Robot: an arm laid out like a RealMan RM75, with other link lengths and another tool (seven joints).
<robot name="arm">
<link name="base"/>
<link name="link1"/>
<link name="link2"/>
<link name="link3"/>
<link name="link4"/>
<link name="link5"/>
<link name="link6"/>
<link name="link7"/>
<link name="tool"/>
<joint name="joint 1" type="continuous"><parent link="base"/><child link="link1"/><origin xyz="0 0 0.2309" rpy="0 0 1.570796"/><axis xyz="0 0 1"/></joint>
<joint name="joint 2" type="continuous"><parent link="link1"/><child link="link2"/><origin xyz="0 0 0" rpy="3.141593 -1.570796 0"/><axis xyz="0 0 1"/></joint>
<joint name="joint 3" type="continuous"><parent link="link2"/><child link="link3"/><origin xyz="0.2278 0 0" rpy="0 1.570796 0"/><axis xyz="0 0 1"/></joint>
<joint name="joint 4" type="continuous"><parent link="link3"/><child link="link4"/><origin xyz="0 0 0" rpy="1.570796 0 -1.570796"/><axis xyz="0 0 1"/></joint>
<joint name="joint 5" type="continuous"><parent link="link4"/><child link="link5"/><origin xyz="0 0.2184 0" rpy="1.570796 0 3.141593"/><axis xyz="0 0 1"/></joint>
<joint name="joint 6" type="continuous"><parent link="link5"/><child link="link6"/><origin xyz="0 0 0" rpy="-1.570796 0 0"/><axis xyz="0 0 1"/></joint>
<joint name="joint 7" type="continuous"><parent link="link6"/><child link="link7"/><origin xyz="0 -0.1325 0" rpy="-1.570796 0 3.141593"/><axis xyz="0 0 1"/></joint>
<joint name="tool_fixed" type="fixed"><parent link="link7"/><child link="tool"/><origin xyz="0.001 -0.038 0.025" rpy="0 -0.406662 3.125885"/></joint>
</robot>
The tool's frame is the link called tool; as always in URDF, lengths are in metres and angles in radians. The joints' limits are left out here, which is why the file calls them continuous.
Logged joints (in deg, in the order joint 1, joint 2, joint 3, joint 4, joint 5, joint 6, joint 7), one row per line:
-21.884, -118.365, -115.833, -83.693, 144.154, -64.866, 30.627
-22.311, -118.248, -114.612, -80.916, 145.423, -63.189, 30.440
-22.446, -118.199, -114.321, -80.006, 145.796, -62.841, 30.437
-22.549, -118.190, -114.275, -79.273, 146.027, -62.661, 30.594
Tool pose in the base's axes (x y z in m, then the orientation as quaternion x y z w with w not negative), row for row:
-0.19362, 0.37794, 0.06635, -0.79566, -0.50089, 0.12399, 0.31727
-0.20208, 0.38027, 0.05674, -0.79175, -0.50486, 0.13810, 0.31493
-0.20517, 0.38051, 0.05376, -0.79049, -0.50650, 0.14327, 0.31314
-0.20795, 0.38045, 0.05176, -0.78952, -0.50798, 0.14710, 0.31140
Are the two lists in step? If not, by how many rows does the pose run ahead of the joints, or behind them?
They are in step.
